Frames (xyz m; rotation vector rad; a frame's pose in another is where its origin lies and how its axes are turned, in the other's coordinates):
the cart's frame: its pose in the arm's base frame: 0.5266 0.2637 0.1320 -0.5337 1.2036 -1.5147
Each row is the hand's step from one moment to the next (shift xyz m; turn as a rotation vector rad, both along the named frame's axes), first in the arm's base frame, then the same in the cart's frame.
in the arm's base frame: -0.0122 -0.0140 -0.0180 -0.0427 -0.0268 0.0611
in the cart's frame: 0.0213 0.0091 -0.0115 0.0224 -0.0760 -0.0009
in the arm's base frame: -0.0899 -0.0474 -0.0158 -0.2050 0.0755 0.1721
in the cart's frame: 0.0762 -0.0313 -0.0616 -0.0472 -0.2393 -0.1336
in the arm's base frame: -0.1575 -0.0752 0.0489 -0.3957 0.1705 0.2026
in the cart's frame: 0.1066 -0.1220 -0.0813 -0.0802 -0.3450 -0.3182
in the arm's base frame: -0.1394 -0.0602 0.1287 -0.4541 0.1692 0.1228
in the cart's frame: 0.0665 -0.1830 -0.0414 -0.0397 -0.3012 -0.3970
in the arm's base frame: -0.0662 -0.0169 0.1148 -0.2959 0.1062 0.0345
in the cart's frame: 0.0071 -0.1334 -0.0036 -0.0104 -0.1564 -0.2747
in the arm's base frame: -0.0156 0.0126 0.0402 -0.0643 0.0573 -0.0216
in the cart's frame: -0.0168 -0.0416 -0.0024 -0.0259 -0.0052 -0.0848
